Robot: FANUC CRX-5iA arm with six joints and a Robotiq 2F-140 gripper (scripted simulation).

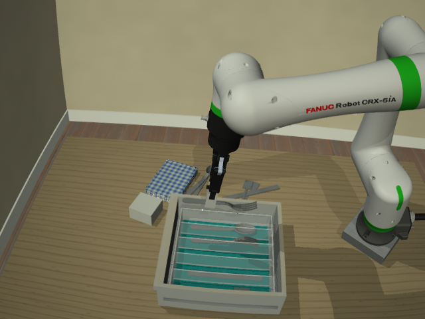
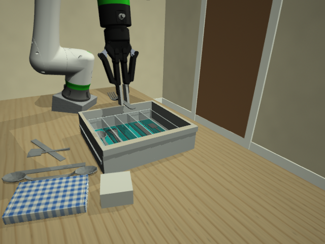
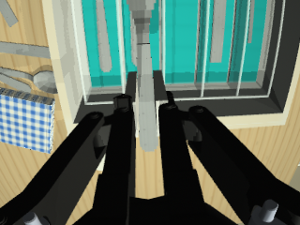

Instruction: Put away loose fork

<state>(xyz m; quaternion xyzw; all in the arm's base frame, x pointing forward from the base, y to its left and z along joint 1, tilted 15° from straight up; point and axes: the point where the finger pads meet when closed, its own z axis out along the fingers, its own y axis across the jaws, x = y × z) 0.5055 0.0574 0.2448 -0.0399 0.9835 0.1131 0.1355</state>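
Right now my hand is 50 mm past the tray, 50 mm to the right of it and 160 mm above it. Also, from my hand: white block: 210 mm ahead, 90 mm to the right, 190 mm below.
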